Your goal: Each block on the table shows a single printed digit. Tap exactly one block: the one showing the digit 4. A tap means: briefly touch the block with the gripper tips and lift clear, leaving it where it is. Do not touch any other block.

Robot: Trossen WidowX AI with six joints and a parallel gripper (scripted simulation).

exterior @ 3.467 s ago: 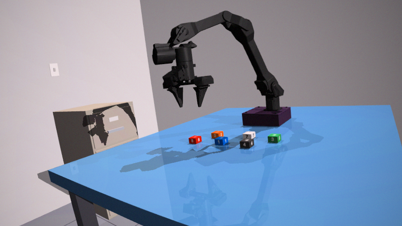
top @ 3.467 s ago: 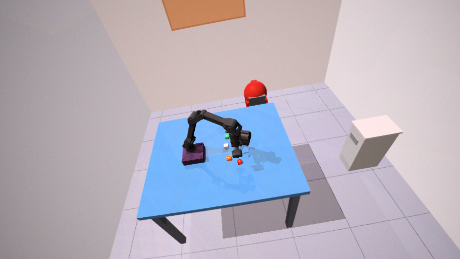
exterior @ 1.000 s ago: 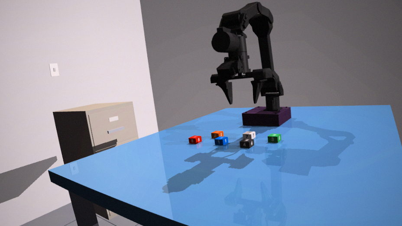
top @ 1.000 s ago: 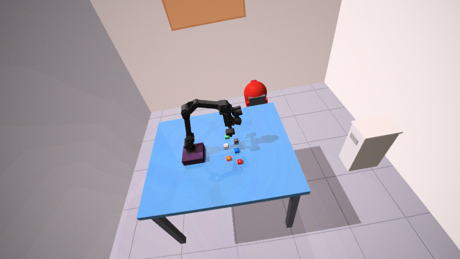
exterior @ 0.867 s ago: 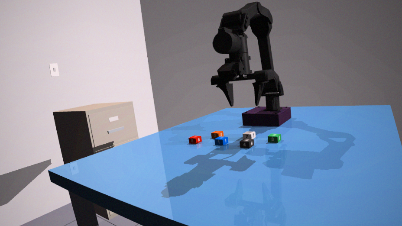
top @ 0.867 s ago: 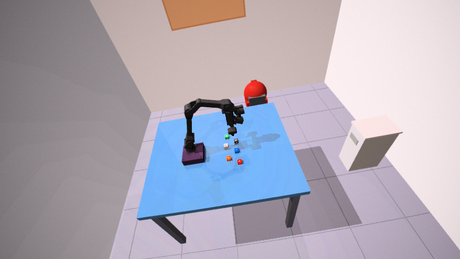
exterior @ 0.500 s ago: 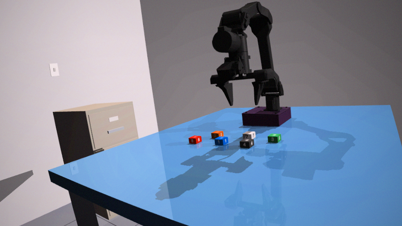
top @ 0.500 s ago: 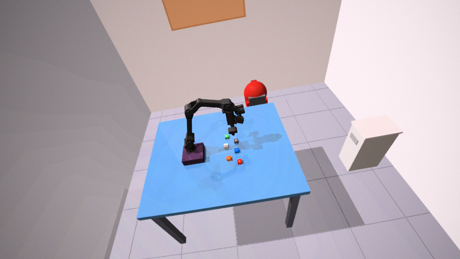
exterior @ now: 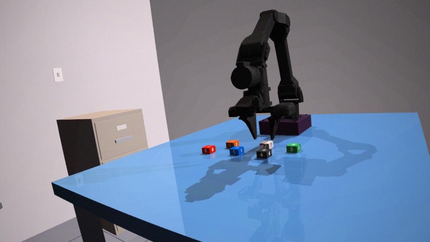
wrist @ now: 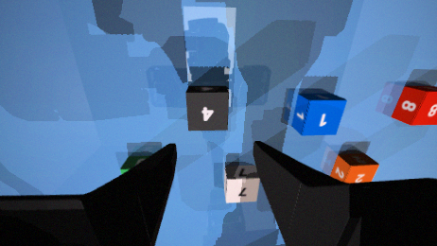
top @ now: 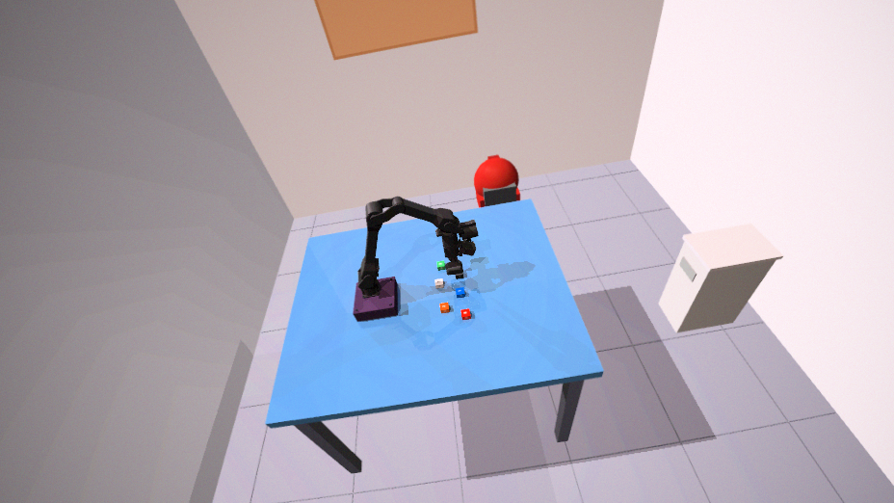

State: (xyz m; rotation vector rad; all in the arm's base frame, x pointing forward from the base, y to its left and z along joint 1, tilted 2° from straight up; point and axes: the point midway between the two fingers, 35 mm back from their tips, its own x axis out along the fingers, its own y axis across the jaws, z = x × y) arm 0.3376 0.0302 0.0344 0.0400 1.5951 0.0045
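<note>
Right now my gripper tip is 4 cm above the black block and 1 cm short of it. The rest, counted from my gripper tip: white 7 block: 7 cm behind, 4 cm below, 3 cm to the right; green 3 block: 7 cm to the left, 5 cm behind, 4 cm below; blue 1 block: 9 cm to the right, 4 cm below, 1 cm ahead.
</note>
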